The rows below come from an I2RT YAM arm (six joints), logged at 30 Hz.
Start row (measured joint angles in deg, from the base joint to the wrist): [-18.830, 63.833, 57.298, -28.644, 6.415, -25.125]
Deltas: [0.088, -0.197, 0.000, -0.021, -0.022, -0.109]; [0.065, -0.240, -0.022, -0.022, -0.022, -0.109]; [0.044, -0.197, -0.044, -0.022, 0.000, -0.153]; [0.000, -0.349, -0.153, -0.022, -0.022, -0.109]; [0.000, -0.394, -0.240, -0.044, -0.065, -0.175]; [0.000, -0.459, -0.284, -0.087, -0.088, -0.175]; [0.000, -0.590, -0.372, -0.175, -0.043, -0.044]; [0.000, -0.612, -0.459, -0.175, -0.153, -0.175]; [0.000, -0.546, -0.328, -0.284, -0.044, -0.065]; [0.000, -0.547, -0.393, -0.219, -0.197, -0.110]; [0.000, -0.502, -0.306, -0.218, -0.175, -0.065]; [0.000, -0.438, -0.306, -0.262, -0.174, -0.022]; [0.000, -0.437, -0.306, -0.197, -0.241, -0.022]
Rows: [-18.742, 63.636, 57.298, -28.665, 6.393, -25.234]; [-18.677, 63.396, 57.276, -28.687, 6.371, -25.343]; [-18.633, 63.199, 57.232, -28.709, 6.371, -25.496]; [-18.633, 62.850, 57.079, -28.731, 6.349, -25.605]; [-18.633, 62.456, 56.839, -28.775, 6.284, -25.780]; [-18.633, 61.997, 56.555, -28.862, 6.196, -25.955]; [-18.633, 61.407, 56.183, -29.037, 6.153, -25.999]; [-18.633, 60.795, 55.724, -29.212, 6.000, -26.174]; [-18.633, 60.249, 55.396, -29.496, 5.956, -26.239]; [-18.633, 59.702, 55.003, -29.715, 5.759, -26.349]; [-18.633, 59.200, 54.697, -29.933, 5.584, -26.414]; [-18.633, 58.762, 54.391, -30.195, 5.410, -26.436]; [-18.633, 58.325, 54.085, -30.392, 5.169, -26.458]
